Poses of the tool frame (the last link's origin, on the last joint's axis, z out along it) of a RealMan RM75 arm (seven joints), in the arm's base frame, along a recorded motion.
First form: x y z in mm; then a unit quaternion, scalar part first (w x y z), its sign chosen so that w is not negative.
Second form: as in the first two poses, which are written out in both.
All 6 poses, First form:
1: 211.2 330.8 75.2 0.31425 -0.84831 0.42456 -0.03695
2: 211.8 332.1 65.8 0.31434 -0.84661 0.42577 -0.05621
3: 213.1 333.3 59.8 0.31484 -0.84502 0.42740 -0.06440
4: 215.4 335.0 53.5 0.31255 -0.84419 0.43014 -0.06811
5: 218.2 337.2 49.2 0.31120 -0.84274 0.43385 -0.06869
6: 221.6 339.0 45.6 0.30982 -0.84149 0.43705 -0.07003
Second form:
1: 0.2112 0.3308 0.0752 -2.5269 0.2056 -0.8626
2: 0.2118 0.3321 0.0658 -2.5118 0.1734 -0.8754
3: 0.2131 0.3333 0.0598 -2.5045 0.1610 -0.8833
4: 0.2154 0.3350 0.0535 -2.5064 0.1545 -0.8916
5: 0.2182 0.3372 0.0492 -2.5090 0.1549 -0.9001
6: 0.2216 0.3390 0.0456 -2.5111 0.1536 -0.9079
